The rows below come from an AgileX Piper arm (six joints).
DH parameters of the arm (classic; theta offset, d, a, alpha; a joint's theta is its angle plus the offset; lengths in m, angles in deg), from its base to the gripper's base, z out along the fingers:
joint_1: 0 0.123 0 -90
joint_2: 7.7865 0 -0.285 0
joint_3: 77.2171 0 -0.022 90
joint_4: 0 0.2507 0 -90
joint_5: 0 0 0 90
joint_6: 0 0.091 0 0
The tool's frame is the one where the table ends.
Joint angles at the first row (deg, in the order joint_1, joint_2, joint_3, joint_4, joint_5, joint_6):
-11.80 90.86 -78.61 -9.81 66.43 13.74
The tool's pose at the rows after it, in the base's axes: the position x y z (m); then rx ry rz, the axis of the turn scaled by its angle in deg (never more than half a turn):
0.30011 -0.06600 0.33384 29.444 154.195 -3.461
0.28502 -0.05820 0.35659 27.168 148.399 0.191
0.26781 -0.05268 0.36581 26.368 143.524 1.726
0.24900 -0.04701 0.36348 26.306 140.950 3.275
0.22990 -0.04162 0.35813 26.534 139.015 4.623
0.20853 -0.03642 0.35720 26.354 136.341 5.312
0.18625 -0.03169 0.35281 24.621 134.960 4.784
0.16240 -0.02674 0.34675 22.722 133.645 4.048
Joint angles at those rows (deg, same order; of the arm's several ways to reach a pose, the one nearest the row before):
-11.80 86.28 -78.61 -2.26 64.30 10.39
-11.80 81.51 -77.91 0.94 62.27 8.73
-11.80 76.72 -74.59 2.36 58.84 8.42
-11.80 72.05 -69.56 3.73 56.01 8.28
-11.80 67.45 -64.44 4.91 53.69 8.28
-11.80 62.25 -60.17 5.60 51.99 8.28
-11.80 56.99 -55.81 5.72 51.23 7.03
-11.80 51.24 -51.36 5.72 50.94 5.69

